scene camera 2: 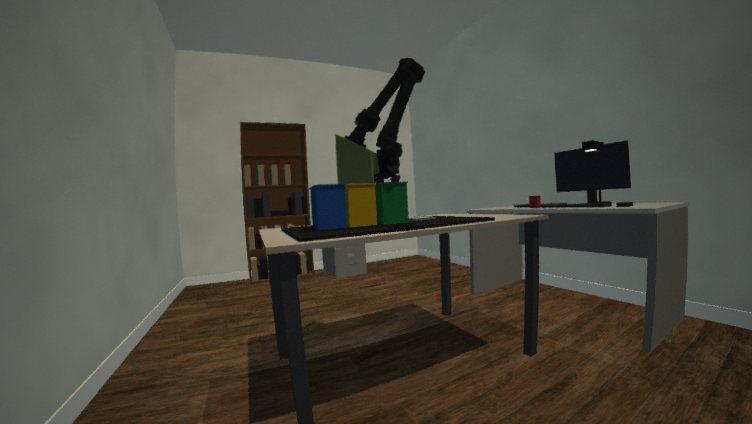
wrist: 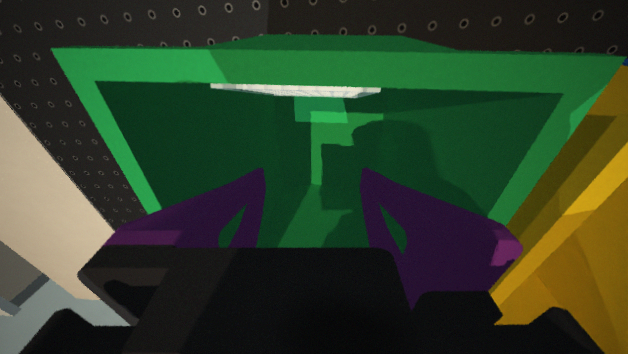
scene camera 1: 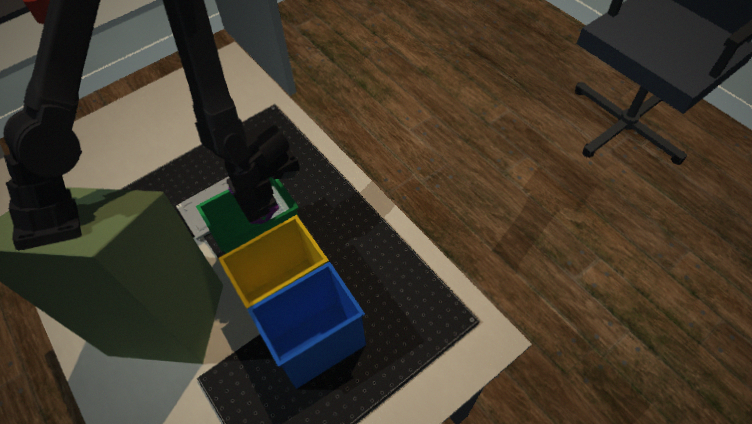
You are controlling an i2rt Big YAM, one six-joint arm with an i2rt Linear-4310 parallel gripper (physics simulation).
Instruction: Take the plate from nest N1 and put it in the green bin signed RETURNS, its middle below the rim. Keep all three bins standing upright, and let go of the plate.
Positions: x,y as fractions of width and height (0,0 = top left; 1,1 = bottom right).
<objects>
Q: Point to a white gridded plate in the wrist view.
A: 0.44,0.26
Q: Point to a pale nest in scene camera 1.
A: At 0.26,0.52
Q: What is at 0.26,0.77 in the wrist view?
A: My gripper.
</objects>
